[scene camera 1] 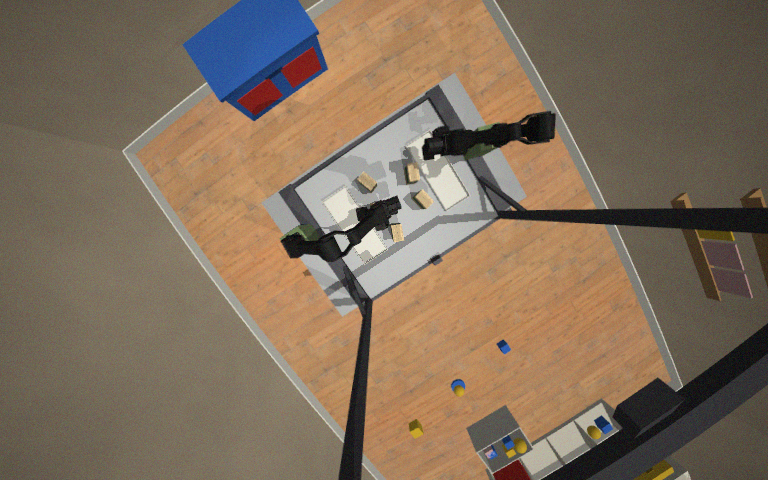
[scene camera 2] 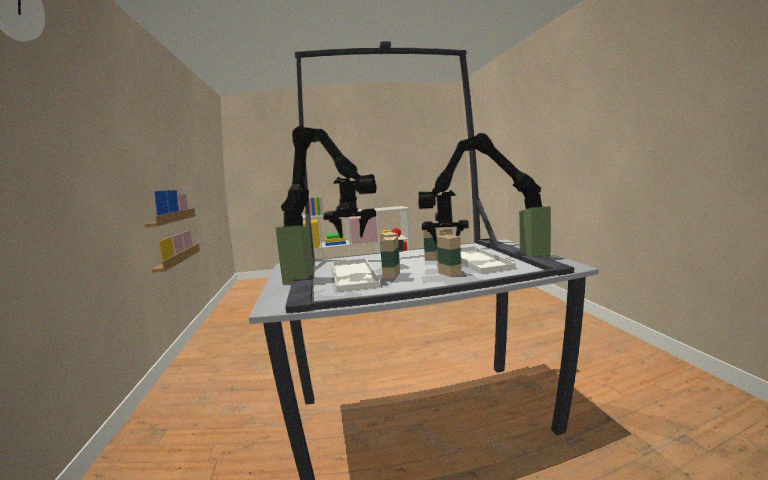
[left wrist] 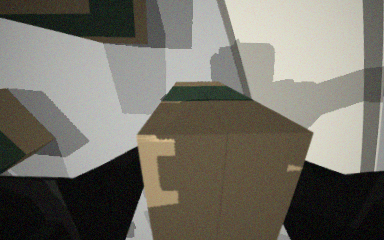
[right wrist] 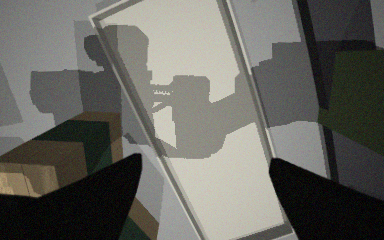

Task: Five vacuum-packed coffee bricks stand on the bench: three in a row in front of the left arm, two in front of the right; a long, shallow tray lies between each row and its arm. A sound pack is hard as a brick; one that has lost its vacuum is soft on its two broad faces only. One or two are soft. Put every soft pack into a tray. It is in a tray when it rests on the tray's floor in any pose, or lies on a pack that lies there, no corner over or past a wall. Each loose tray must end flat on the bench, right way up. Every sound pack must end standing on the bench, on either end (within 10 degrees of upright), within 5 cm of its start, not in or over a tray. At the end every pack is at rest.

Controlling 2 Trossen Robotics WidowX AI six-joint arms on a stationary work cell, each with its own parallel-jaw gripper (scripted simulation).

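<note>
Left wrist view: my left gripper (left wrist: 201,146). Right wrist view: my right gripper (right wrist: 206,163). Scene camera 2: my right gripper (scene camera 2: 351,237). Scene camera 1: a tray (scene camera 1: 439,171). Same camera: a tray (scene camera 1: 341,205).
</note>
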